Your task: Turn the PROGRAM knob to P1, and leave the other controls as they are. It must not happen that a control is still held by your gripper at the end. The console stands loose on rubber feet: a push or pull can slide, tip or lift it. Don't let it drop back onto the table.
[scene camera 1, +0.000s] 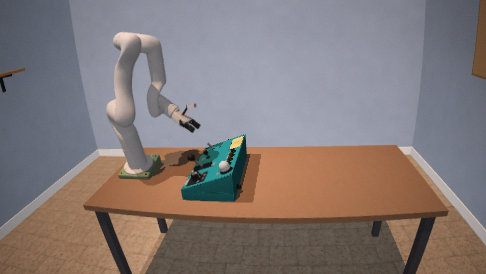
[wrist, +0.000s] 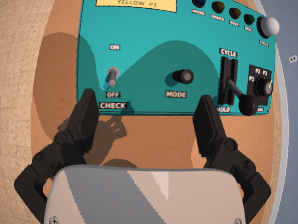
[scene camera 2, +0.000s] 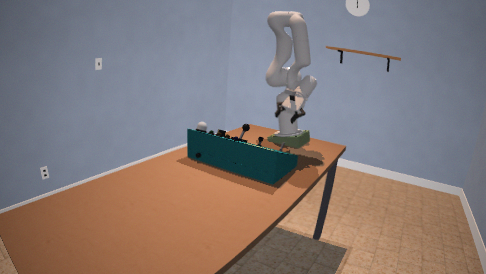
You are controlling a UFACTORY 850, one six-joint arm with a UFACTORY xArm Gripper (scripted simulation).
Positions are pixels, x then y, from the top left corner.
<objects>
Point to a teal console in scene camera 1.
220,176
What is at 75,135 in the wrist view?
My gripper.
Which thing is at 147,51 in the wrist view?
A teal console.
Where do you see a teal console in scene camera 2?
233,154
</objects>
